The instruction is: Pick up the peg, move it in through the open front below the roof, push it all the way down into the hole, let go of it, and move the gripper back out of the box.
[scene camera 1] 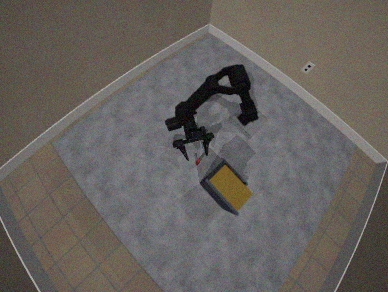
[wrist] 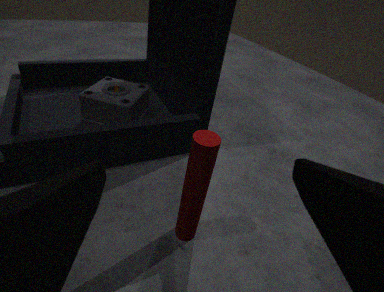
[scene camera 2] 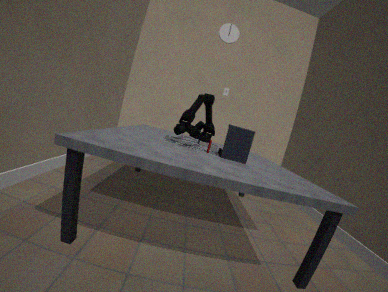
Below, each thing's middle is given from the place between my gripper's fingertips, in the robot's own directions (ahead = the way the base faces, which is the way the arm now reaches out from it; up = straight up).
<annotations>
I see my gripper 40 mm past the dark box [scene camera 1: 224, 184], 170 mm to the right of it and 30 mm below it.
</annotations>
